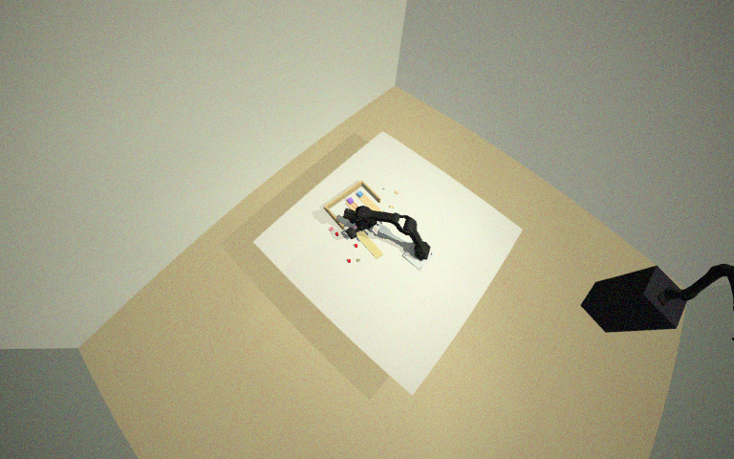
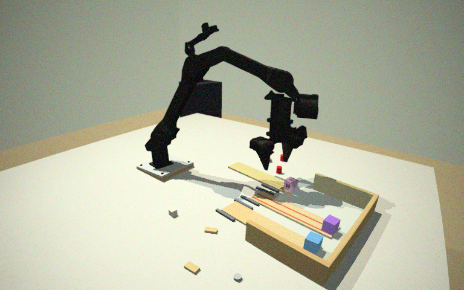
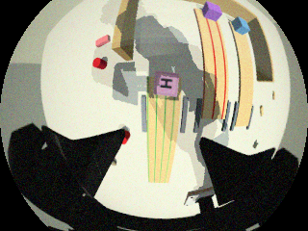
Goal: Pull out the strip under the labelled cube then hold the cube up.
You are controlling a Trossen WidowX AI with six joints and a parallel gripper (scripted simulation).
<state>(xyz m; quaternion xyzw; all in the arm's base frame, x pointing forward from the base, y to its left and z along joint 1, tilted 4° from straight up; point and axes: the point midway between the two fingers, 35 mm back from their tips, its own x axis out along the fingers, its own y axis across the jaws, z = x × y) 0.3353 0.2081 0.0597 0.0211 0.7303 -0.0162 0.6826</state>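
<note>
My gripper tip is 6 cm short of the labelled cube and 4 cm above it. The rest, counted from my gripper tip: grey cube (7 cm behind, 32 cm to the right, 5 cm below); strip (5 cm behind, 6 cm below); grey disc (18 cm ahead, 34 cm to the right, 6 cm below).
</note>
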